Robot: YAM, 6 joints.
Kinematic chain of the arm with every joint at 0, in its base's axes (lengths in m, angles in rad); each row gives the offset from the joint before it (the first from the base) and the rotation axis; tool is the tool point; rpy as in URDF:
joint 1: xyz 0 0 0.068 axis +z
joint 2: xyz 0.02 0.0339 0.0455 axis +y
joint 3: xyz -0.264 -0.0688 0 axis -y
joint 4: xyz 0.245 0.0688 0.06 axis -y
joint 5: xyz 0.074 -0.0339 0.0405 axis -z
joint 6: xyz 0.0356 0 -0.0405 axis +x
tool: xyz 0 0 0 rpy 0 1.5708 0
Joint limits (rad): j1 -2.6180..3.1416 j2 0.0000..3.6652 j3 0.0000..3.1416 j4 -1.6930..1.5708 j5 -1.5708..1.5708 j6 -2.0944..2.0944
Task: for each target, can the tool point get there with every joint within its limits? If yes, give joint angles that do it. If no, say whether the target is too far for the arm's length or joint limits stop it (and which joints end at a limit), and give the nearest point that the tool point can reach.
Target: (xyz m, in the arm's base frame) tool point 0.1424 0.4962 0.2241
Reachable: yes | joints 1.2337 2.3724 1.6485 1.2166 -0.9887 -0.0762
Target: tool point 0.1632 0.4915 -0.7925
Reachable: no: too far | nearest point 0.1158 0.3488 -0.3603 | short by 0.458 m
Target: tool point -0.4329 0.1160 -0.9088
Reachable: no: too far | nearest point -0.3166 0.0848 -0.3716 | short by 0.551 m
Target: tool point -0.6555 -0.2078 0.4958
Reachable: no: too far | nearest point -0.5058 -0.1603 0.4110 | short by 0.178 m
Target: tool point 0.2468 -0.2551 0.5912
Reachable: yes | joints -0.8755 1.8423 2.4135 -0.1464 -0.8231 1.4603
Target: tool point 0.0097 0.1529 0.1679
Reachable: yes | joints 1.7064 1.3378 0.6208 -1.2174 1.0157 1.0151
